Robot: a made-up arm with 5 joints.
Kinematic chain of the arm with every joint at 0, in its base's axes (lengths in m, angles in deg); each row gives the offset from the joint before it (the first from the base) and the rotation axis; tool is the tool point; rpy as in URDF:
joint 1: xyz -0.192 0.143 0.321 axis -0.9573 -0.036 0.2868
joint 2: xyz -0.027 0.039 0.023 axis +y
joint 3: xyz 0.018 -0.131 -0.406 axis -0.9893 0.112 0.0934
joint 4: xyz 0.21 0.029 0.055 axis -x
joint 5: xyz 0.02 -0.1 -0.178 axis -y
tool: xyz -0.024 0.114 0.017 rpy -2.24 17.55 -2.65
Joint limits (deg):
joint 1: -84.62..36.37
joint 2: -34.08..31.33
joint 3: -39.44..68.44
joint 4: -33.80..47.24
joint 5: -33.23..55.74
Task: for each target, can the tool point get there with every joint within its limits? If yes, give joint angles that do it. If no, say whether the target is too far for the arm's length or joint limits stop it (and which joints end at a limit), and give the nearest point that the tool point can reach.
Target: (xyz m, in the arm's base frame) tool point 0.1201 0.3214 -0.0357
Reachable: yes | joints -34.72 -13.32 -14.55 -11.29 30.76
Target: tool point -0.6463 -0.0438 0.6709
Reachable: no: joint limits stop it (at a limit: joint 1, joint 2, joint 3, joint 4) | nearest point -0.1580 -0.2602 0.0896 | short by 0.789 m
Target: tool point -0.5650 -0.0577 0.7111
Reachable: no: joint limits stop it (at a limit: joint 1, joint 2, joint 3, joint 4) | nearest point -0.1563 -0.2617 0.0914 | short by 0.770 m
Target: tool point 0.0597 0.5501 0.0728
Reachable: yes | joints -68.53 -0.04 5.15 -19.67 41.50
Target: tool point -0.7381 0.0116 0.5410
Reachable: no: joint limits stop it (at a limit: joint 1, joint 2, joint 3, joint 4) | nearest point -0.1608 -0.2571 0.0853 | short by 0.783 m
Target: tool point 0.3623 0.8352 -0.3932
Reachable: no: too far | nearest point 0.1021 0.5201 -0.0659 | short by 0.524 m
